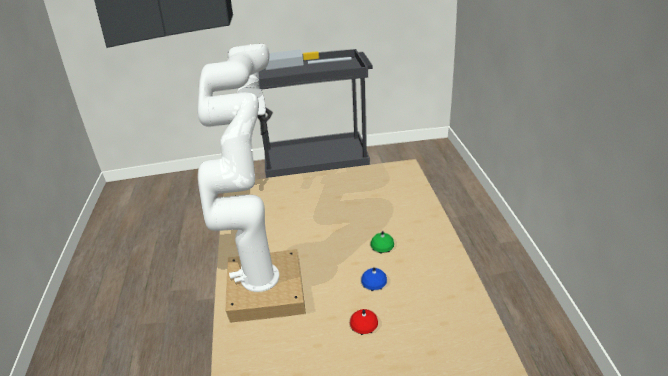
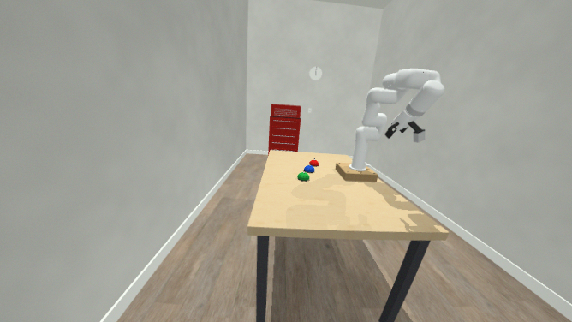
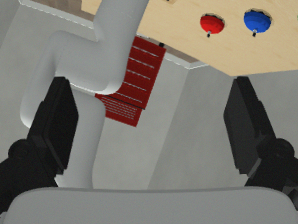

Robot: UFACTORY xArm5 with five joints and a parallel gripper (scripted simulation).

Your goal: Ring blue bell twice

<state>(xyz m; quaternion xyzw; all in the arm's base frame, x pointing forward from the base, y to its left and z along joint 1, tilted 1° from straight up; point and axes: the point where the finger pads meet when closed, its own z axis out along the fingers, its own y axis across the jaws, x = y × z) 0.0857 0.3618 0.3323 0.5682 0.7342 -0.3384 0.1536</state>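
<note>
The blue bell lies 26 cm ahead of my hand, 46 cm to the right of it and 34 cm below it. Round my hand: green bell (35 cm ahead, 32 cm to the right, 34 cm below); red bell (17 cm ahead, 61 cm to the right, 34 cm below).
</note>
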